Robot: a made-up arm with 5 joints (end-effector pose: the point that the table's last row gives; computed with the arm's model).
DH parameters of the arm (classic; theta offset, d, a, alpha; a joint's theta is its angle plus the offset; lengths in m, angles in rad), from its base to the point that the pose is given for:
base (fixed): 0 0.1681 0 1.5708
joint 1: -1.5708 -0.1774 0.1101 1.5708
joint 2: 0 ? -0.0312 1.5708
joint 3: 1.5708 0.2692 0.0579 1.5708
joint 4: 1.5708 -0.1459 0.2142 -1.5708
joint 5: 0 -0.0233 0.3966 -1.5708
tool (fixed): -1.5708 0.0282 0 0
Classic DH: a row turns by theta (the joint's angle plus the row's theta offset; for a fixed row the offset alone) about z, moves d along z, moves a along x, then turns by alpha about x.
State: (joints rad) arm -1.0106 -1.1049 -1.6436 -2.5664 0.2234
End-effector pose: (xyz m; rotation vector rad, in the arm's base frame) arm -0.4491 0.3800 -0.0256 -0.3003 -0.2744 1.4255
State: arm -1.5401 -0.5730 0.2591 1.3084 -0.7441
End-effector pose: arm -0.0129 0.6350 -0.3945 -1.0733 2.3603 -0.5358
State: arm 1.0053 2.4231 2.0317 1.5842 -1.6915
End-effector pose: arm 0.1994 -0.0274 -0.1079 -0.5845 -1.7875 1.2939
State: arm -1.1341 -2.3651 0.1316 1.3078 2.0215
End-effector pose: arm -0.1761 -0.4008 -0.1084 -0.6094 0.2470 2.1185
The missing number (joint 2, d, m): -0.1597
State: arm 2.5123 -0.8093 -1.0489 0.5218 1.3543
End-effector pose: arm -0.0716 0.2806 -0.4046 -0.8243 1.0756 -1.8436
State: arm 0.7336 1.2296 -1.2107 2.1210 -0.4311
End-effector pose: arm 0.1935 0.6033 0.4229 0.5918 -1.8390 -1.2692
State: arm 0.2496 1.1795 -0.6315 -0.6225 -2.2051
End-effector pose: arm 0.3044 0.1198 -0.1795 2.4293 1.0113 0.0070
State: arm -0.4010 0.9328 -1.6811 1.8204 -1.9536
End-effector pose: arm 0.2505 0.4129 -0.2317 -1.0457 -0.0275 -1.3700
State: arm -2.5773 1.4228 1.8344 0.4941 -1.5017
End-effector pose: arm -0.2508 0.3012 0.7373 0.6106 -0.1983 -1.1888
